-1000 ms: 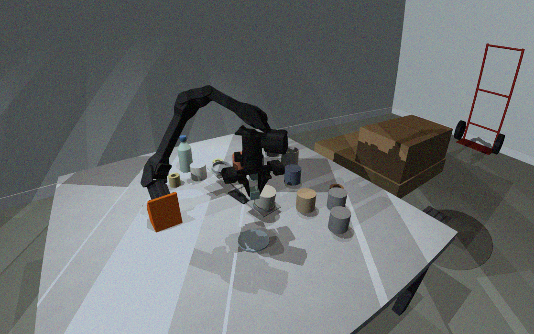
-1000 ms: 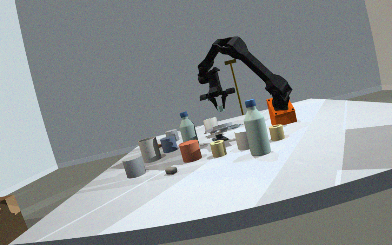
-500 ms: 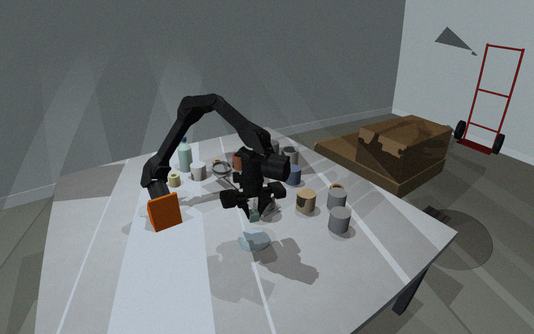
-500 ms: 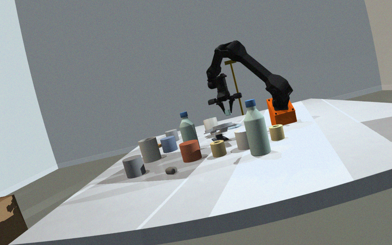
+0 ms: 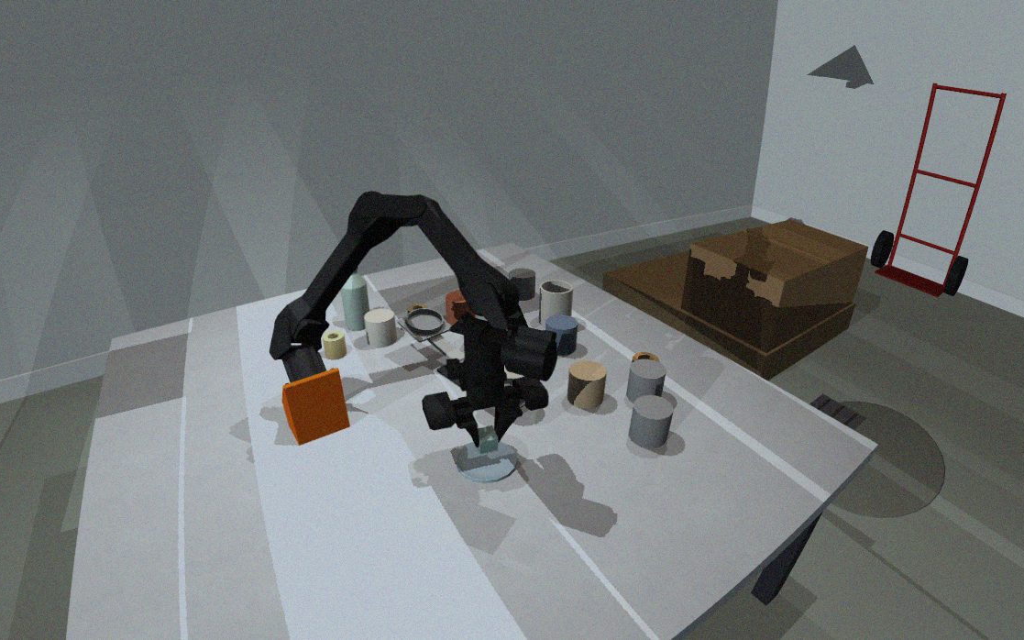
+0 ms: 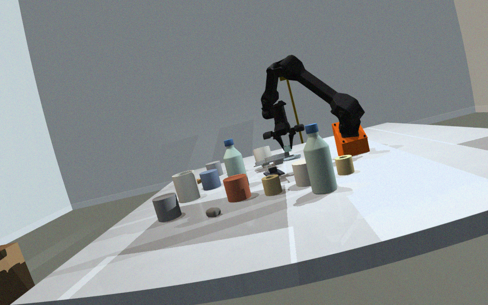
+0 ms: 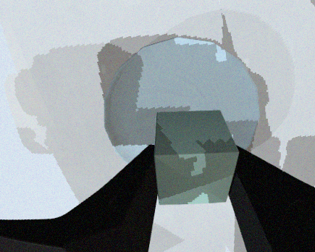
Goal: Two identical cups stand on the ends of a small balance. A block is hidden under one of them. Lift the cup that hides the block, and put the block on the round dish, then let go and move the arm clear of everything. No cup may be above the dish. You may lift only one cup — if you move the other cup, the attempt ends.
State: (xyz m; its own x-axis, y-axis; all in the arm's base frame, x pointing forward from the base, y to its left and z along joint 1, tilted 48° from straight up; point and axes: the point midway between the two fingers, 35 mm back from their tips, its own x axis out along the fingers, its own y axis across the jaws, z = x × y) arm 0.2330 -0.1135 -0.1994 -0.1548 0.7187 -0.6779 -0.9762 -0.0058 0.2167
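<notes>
The teal block is 1 cm above my gripper tip. From my gripper tip the other things lie so: cream cup: 11 cm ahead, 11 cm to the left, 2 cm above; then round dish: 4 cm below.
</notes>
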